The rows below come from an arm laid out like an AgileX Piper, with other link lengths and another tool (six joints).
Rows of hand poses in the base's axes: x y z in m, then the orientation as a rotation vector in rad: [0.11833, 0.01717, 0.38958, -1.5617, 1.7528, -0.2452]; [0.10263, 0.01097, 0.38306, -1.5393, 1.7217, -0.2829]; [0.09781, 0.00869, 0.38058, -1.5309, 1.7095, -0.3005]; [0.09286, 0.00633, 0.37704, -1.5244, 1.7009, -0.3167]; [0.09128, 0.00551, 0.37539, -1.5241, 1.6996, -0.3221]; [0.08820, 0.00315, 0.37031, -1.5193, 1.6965, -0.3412]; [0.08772, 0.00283, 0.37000, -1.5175, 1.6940, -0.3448]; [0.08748, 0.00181, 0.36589, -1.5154, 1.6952, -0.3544]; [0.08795, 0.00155, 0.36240, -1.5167, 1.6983, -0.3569]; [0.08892, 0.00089, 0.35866, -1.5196, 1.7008, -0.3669]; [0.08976, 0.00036, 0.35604, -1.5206, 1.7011, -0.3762]
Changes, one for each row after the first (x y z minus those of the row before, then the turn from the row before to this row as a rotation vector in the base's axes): [-0.01570, -0.00620, -0.00652, -0.0005, -0.0467, -0.0060]; [-0.00482, -0.00228, -0.00248, -0.0023, -0.0193, -0.0031]; [-0.00495, -0.00236, -0.00354, -0.0036, -0.0154, -0.0038]; [-0.00158, -0.00082, -0.00165, -0.0027, -0.0032, -0.0012]; [-0.00308, -0.00236, -0.00508, -0.0078, -0.0120, -0.0070]; [-0.00048, -0.00032, -0.00031, -0.0005, -0.0040, -0.0007]; [-0.00024, -0.00102, -0.00411, -0.0047, -0.0039, -0.0049]; [0.00047, -0.00026, -0.00349, -0.0030, 0.0017, -0.0020]; [0.00097, -0.00066, -0.00374, -0.0084, -0.0010, -0.0034]; [0.00084, -0.00053, -0.00262, -0.0063, -0.0030, -0.0028]
